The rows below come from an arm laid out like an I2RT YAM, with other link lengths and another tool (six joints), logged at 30 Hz.
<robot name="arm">
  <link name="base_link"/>
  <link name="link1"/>
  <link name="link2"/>
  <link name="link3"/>
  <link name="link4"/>
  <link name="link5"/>
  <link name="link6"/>
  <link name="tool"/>
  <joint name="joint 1" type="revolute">
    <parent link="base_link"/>
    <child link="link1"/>
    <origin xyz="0 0 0.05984" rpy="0 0 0"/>
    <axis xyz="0 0 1"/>
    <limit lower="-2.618" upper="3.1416"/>
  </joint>
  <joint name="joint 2" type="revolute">
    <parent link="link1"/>
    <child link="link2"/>
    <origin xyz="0.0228 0.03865 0.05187" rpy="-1.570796 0 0"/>
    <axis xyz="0 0 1"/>
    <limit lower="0" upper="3.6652"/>
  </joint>
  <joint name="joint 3" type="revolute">
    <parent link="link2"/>
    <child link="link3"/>
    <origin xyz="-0.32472 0 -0.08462" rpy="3.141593 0 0"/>
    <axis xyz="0 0 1"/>
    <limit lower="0" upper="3.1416"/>
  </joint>
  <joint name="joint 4" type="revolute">
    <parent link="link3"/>
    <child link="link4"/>
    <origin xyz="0.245 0.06 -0.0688" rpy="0 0 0"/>
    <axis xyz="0 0 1"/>
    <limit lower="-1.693" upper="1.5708"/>
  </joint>
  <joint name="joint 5" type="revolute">
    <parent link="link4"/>
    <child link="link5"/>
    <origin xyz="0.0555 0.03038 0.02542" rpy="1.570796 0 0"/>
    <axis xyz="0 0 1"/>
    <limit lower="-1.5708" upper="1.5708"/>
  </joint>
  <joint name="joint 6" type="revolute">
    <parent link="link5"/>
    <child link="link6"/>
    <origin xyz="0.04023 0 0.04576" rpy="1.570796 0 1.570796"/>
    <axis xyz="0 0 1"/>
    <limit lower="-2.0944" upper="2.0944"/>
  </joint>
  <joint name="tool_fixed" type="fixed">
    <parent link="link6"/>
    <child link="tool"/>
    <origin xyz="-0.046 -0.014 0.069" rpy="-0.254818 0 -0.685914"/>
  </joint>
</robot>
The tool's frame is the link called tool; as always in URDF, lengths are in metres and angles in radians.
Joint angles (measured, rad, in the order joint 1, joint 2, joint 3, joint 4, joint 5, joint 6), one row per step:
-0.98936, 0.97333, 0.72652, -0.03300, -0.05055, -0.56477
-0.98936, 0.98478, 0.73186, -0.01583, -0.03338, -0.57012
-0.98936, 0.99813, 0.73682, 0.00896, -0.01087, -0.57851
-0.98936, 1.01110, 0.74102, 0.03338, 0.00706, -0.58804
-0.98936, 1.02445, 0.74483, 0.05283, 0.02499, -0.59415
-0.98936, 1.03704, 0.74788, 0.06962, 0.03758, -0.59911
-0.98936, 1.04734, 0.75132, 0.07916, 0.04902, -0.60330
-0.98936, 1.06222, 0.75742, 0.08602, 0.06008, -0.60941
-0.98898, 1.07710, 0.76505, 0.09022, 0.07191, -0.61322
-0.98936, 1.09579, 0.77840, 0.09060, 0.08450, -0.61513
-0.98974, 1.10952, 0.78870, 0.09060, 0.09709, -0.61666
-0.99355, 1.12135, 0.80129, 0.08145, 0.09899, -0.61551
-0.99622, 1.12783, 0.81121, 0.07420, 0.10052, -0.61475
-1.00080, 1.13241, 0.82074, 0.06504, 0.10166, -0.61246
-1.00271, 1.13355, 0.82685, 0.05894, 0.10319, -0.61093
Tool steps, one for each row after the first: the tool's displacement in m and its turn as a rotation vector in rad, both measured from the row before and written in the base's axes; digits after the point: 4 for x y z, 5 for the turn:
0.0010, -0.0049, 0.0017, -0.01481, 0.00199, -0.01508
0.0010, -0.0062, 0.0021, -0.02150, 0.00251, -0.01959
0.0011, -0.0055, 0.0018, -0.02056, 0.00275, -0.01509
0.0010, -0.0053, 0.0009, -0.01373, 0.00302, -0.01605
0.0012, -0.0044, 0.0005, -0.01011, 0.00247, -0.01118
0.0007, -0.0036, 0.0001, -0.00569, 0.00411, -0.01026
0.0013, -0.0043, -0.0005, -0.00270, 0.00821, -0.00948
0.0013, -0.0043, -0.0002, -0.00070, 0.00707, -0.01033
0.0017, -0.0054, 0.0005, 0.00171, 0.00670, -0.01223
0.0010, -0.0043, 0.0004, 0.00060, 0.00558, -0.01230
0.0006, -0.0033, 0.0006, 0.00730, 0.00397, -0.00592
0.0002, -0.0021, 0.0012, 0.00333, 0.00172, -0.00434
-0.0005, -0.0019, 0.0013, 0.00439, 0.00053, -0.00624
-0.0003, -0.0008, 0.0013, 0.00141, -0.00040, -0.00377

